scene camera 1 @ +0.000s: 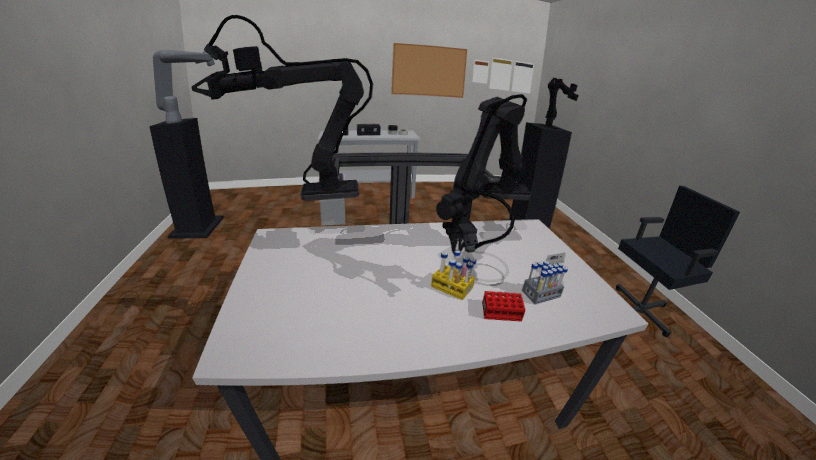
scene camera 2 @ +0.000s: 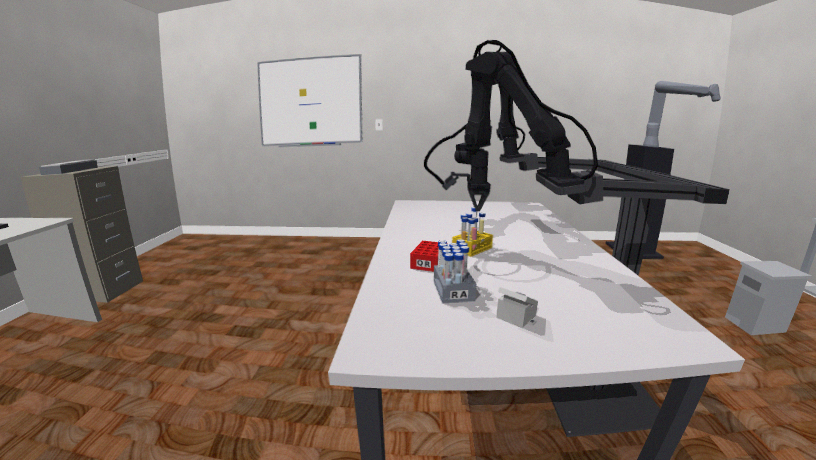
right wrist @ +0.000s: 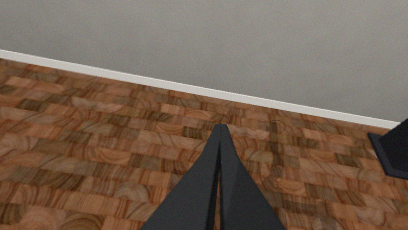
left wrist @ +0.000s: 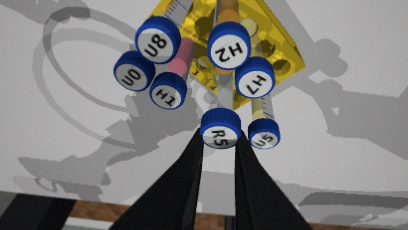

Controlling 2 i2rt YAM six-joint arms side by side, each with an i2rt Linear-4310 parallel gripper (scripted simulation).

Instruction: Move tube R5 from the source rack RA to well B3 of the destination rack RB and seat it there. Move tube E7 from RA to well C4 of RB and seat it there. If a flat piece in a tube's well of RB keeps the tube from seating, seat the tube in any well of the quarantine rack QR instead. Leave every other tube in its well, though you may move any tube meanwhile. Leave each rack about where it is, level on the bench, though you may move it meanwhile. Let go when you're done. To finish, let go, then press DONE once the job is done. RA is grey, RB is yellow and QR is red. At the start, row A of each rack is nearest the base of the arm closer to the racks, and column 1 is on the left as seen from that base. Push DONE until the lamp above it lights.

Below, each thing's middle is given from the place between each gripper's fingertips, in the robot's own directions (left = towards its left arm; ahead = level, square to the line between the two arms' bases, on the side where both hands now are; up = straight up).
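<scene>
Grey rack RA (scene camera 2: 465, 292): 90 mm ahead of my left hand (scene camera 1: 456, 252), 330 mm to the left of it, 120 mm below it. From the same left hand, the red rack QR (scene camera 1: 495, 313) is 160 mm ahead, 140 mm to the left and 120 mm below, while the grey button box (scene camera 2: 511, 309) is 60 mm behind, 460 mm to the left and 100 mm below.
My right gripper (scene camera 1: 192, 88) stands 26 cm short of the red rack QR, 98 cm to the right of it and 66 cm above it. Counted from my right hand, the grey button box is 4 cm ahead, 130 cm to the left and 64 cm below; the grey rack RA is 19 cm ahead, 117 cm to the left and 66 cm below.
</scene>
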